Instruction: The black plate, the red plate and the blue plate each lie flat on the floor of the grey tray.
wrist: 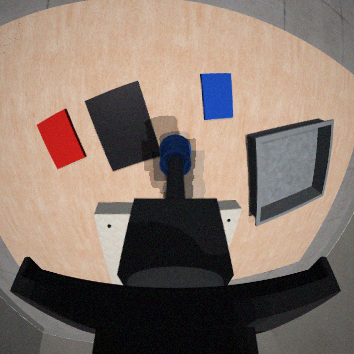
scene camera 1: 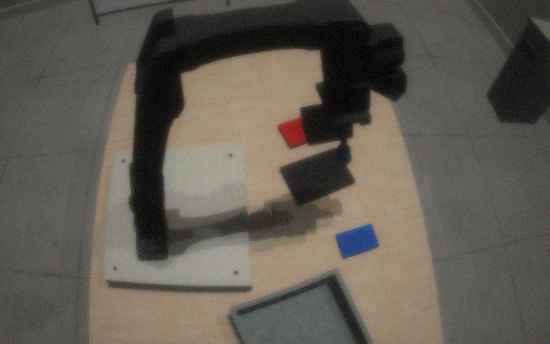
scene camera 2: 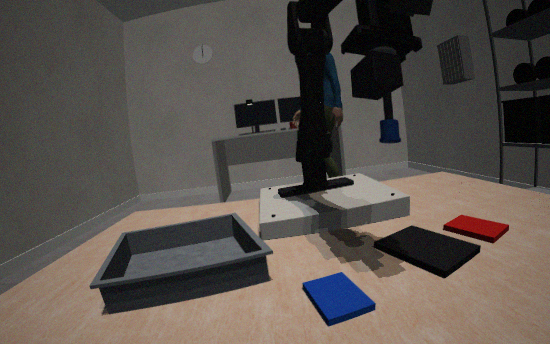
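Where they show: end effector, tool point: (wrist: 174,148) (scene camera 1: 343,158) (scene camera 2: 390,141); arm's base, origin of the base link: (scene camera 1: 150,215) (scene camera 2: 316,188).
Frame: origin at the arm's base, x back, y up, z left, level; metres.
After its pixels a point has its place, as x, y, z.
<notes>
The black plate (scene camera 1: 315,177) @[-0.368, -0.034, 0.066] (scene camera 2: 427,250) @[-0.397, -0.034, 0.062] (wrist: 121,125) @[-0.382, -0.034, 0.076] lies flat on the table, between the red plate and the blue plate. The red plate (scene camera 1: 291,133) @[-0.338, -0.035, 0.192] (scene camera 2: 476,228) @[-0.381, -0.035, 0.190] (wrist: 61,139) @[-0.369, -0.035, 0.196] lies flat on the table; the arm hides part of it in scene camera 1. The blue plate (scene camera 1: 357,241) @[-0.428, -0.035, -0.101] (scene camera 2: 338,297) @[-0.442, -0.035, -0.099] (wrist: 217,96) @[-0.430, -0.035, -0.097] lies flat on the table. The grey tray (scene camera 1: 286,295) @[-0.258, -0.015, -0.197] (scene camera 2: 185,287) @[-0.384, -0.024, -0.283] (wrist: 252,180) @[-0.254, -0.028, -0.195] stands on the table, apart from the plates; its visible floor holds no plate. My gripper, a blue suction cup (scene camera 1: 343,155) (scene camera 2: 390,132) (wrist: 175,152) @[-0.387, 0.130, 0.005], hangs high above the table, open, with nothing on it.
The arm stands on a white base plate (scene camera 1: 210,170) @[-0.143, 0.000, 0.094] (scene camera 2: 380,215) @[-0.216, -0.031, 0.078] (wrist: 102,235) @[-0.162, 0.001, 0.146] beside the black plate and the tray. The arm's shadow falls on the base plate and the table. A desk with monitors (scene camera 2: 255,114), a person and a shelf rack (scene camera 2: 495,90) stand beyond the table.
</notes>
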